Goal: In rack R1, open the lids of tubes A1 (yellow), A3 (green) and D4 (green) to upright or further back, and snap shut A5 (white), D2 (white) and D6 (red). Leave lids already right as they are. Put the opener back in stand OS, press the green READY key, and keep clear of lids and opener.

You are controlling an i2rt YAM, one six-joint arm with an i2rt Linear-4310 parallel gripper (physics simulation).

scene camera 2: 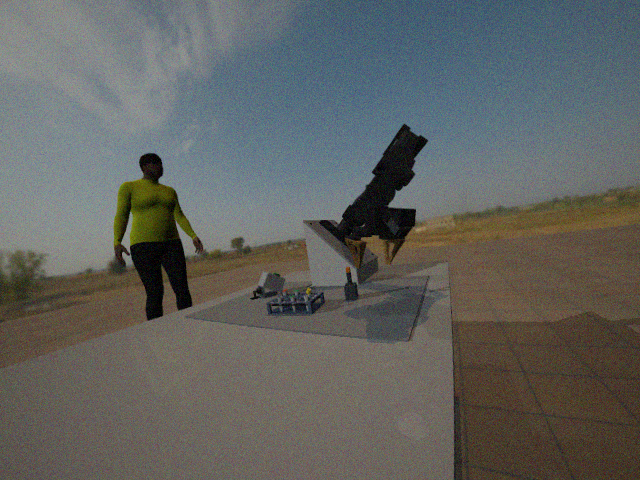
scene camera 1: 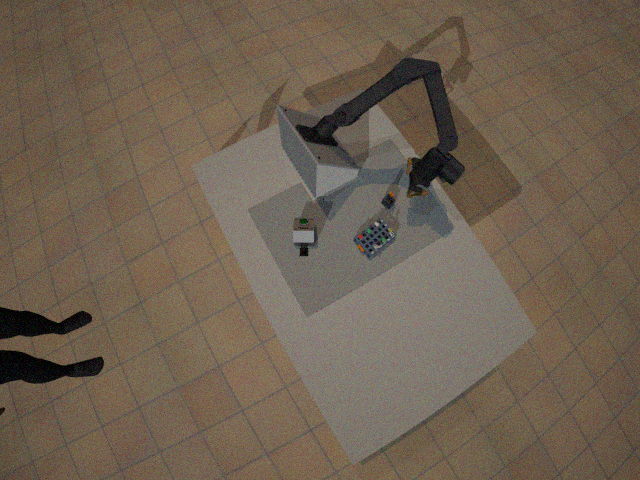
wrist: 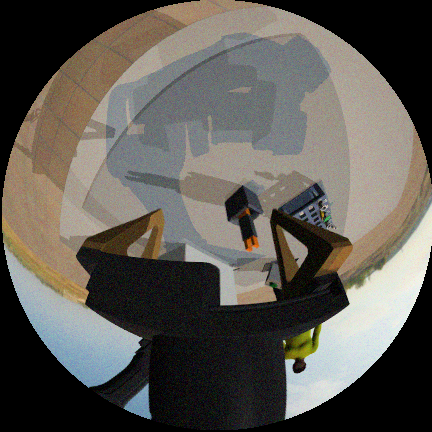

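Where they show: gripper, fingertip midpoint: (scene camera 2: 373, 266) (scene camera 1: 408, 185) (wrist: 216, 214); arm's base at its link origin: (scene camera 2: 339, 236) (scene camera 1: 317, 137).
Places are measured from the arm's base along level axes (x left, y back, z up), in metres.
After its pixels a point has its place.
My gripper (scene camera 1: 409, 178) {x 0.206, y -0.295, z -0.086 m} (scene camera 2: 372, 265) {x 0.206, y -0.295, z -0.086 m} (wrist: 216, 214) {x 0.206, y -0.295, z -0.086 m} is open and empty, high above the mat and to one side of the opener. The opener (scene camera 2: 347, 273) {x 0.133, y -0.298, z -0.100 m} (wrist: 248, 232) {x 0.138, y -0.292, z -0.104 m}, black with orange tips, stands upright in dark stand OS (scene camera 1: 387, 200) (scene camera 2: 351, 290) {x 0.142, y -0.310, z -0.144 m} (wrist: 242, 202) {x 0.151, y -0.300, z -0.141 m}. Rack R1 (scene camera 2: 281, 312) {x -0.013, y -0.418, z -0.168 m} (wrist: 302, 198) {x 0.059, y -0.380, z -0.168 m} lies beside the stand. A yellow lid (scene camera 1: 391, 230) {x 0.062, y -0.396, z -0.118 m} (scene camera 2: 308, 290) {x 0.064, y -0.395, z -0.118 m}, a red lid (scene camera 1: 360, 236) {x -0.042, y -0.354, z -0.126 m} (scene camera 2: 284, 292) {x -0.040, y -0.359, z -0.129 m}, green lids and white lids show on it; their angles are too small to tell. One finger partly hides the rack in the wrist view. The green READY key (scene camera 1: 303, 221) {x -0.186, y -0.212, z -0.098 m} (wrist: 273, 285) {x -0.183, y -0.212, z -0.101 m} is on a grey-white box (scene camera 1: 303, 236) {x -0.213, y -0.255, z -0.108 m}.
The arm's pale, slanted base block (scene camera 1: 336, 179) {x -0.001, y -0.135, z -0.099 m} (scene camera 2: 325, 260) {x -0.011, y -0.135, z -0.078 m} stands behind the mat (scene camera 1: 310, 299) {x -0.302, y -0.442, z -0.171 m} (scene camera 2: 382, 333) {x 0.261, y -0.494, z -0.170 m}. A small black part (scene camera 1: 303, 251) {x -0.236, y -0.290, z -0.147 m} adjoins the key box. A person in a yellow-green top (scene camera 2: 155, 211) (wrist: 302, 345) stands off beyond the table (scene camera 1: 413, 361) {x -0.121, y -0.816, z -0.173 m}.
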